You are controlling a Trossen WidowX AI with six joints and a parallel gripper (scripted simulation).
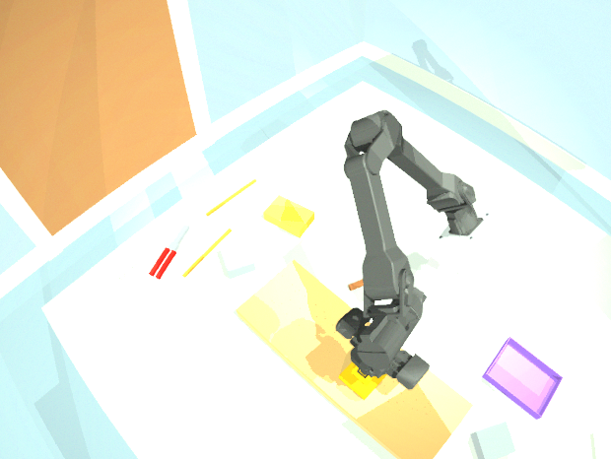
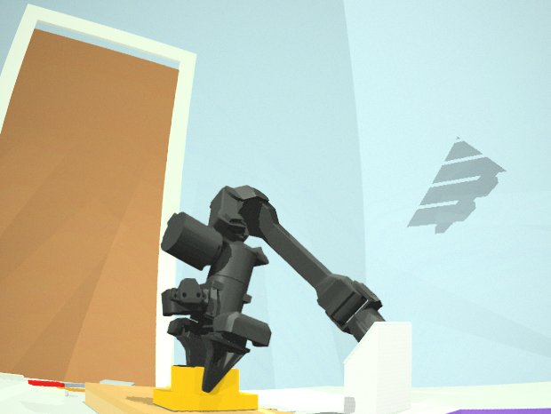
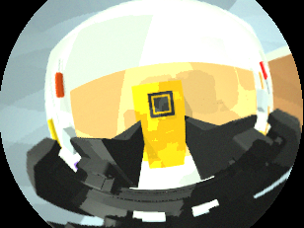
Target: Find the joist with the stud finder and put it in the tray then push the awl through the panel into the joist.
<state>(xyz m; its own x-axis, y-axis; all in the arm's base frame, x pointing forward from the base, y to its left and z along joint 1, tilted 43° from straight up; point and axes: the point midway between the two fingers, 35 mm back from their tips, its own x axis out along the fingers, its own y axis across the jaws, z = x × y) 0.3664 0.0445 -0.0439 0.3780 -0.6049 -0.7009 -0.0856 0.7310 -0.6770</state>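
My gripper tip is now 270 mm to the right of the purple tray, 250 mm past it and 50 mm above it. From my gripper tip the other things lie so: awl: 190 mm behind, 160 mm to the right, 60 mm below; yellow block: 430 mm to the right, 150 mm behind, 50 mm below; yellow stud finder: 20 mm above.
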